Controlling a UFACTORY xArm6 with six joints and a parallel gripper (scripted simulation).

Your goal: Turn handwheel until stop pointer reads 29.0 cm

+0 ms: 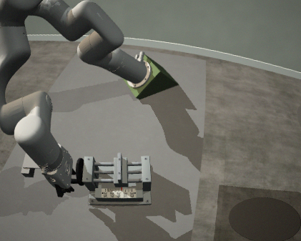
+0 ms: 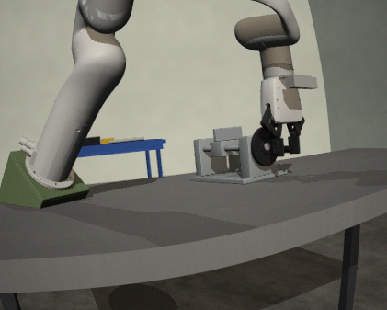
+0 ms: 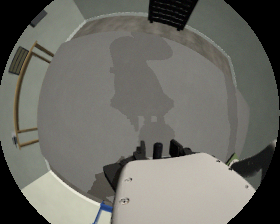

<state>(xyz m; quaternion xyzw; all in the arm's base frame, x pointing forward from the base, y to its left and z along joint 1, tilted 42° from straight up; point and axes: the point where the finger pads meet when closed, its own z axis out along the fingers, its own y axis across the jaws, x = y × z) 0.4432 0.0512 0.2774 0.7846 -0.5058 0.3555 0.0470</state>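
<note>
My hand is 1 cm past the black handwheel and 2 cm to the right of it. From my hand the other things lie so: movable stop 6 cm behind, 16 cm to the left, 2 cm above.
</note>
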